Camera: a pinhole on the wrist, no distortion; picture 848 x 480 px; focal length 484.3 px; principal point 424.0 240.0 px. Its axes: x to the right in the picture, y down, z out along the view. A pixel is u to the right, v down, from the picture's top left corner.
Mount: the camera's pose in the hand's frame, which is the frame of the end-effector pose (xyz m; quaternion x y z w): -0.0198 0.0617 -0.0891 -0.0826 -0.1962 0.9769 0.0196
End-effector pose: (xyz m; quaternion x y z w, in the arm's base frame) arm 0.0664 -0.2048 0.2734 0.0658 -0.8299 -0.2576 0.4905
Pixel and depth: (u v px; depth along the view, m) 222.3 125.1 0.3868
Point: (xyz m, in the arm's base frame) -0.2469 -0.1248 0.2006
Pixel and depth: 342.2 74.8 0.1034
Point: 0.0662 -0.1438 0.2761
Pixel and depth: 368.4 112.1 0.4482
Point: -0.2271 -0.0564 0.0937
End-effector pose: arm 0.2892 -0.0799 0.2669 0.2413 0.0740 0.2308 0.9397
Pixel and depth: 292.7 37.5 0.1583
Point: 0.2839 -0.0720 0.3720
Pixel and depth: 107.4 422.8 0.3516
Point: 0.5561 -0.2648 0.3475
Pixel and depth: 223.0 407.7 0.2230
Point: 0.3832 -0.1837 0.3024
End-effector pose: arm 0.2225 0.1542 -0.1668 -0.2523 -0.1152 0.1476 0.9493
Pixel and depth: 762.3 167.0 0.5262
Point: -0.3130 0.1243 0.0930
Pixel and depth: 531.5 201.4 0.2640
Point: 0.0683 0.1672 -0.0497
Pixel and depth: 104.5 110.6 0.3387
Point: 0.2715 0.3316 0.0975
